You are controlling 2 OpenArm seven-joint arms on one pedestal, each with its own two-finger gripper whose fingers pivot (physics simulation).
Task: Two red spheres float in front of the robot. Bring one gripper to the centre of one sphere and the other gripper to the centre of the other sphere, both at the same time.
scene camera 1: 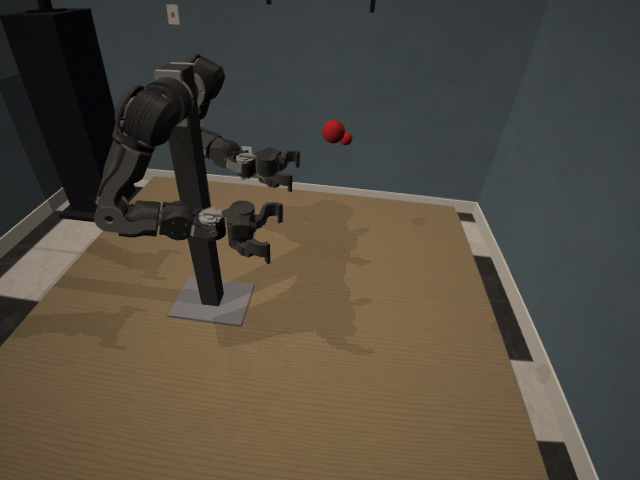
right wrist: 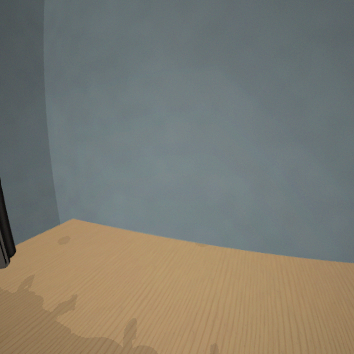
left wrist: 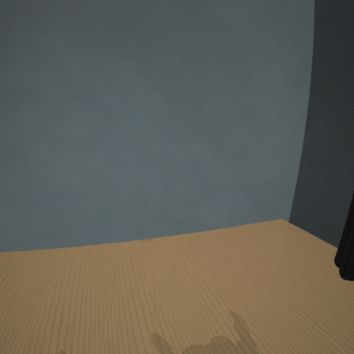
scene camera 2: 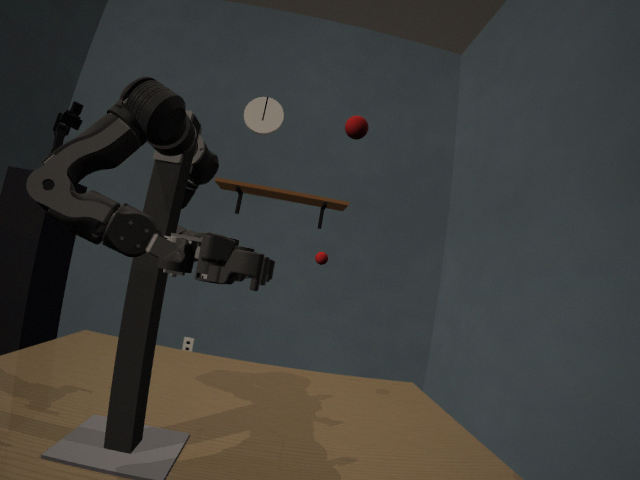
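Note:
The larger-looking red sphere (scene camera 1: pixel 333 131) (scene camera 2: pixel 356 127) floats beyond the grippers, high in scene camera 2. The smaller-looking red sphere (scene camera 1: pixel 346 138) (scene camera 2: pixel 321 257) floats lower and is partly overlapped by the larger one in scene camera 1. My left gripper (scene camera 1: pixel 294 171) is open and empty, left of and below both spheres in scene camera 1. My right gripper (scene camera 1: pixel 275 233) (scene camera 2: pixel 258 272) is open and empty, lower and farther from both spheres there. In scene camera 2 it mostly hides the left gripper. Neither sphere shows in the wrist views.
The pedestal (scene camera 1: pixel 192 170) (scene camera 2: pixel 135 320) stands on a grey base plate (scene camera 1: pixel 235 310) (scene camera 2: pixel 67 450) between the arms. A wall shelf (scene camera 2: pixel 281 194) and a round clock (scene camera 2: pixel 255 116) are on the wall. A dark cabinet (scene camera 1: pixel 56 103) stands behind the robot. Shadows lie on the wooden surface (scene camera 1: pixel 361 413).

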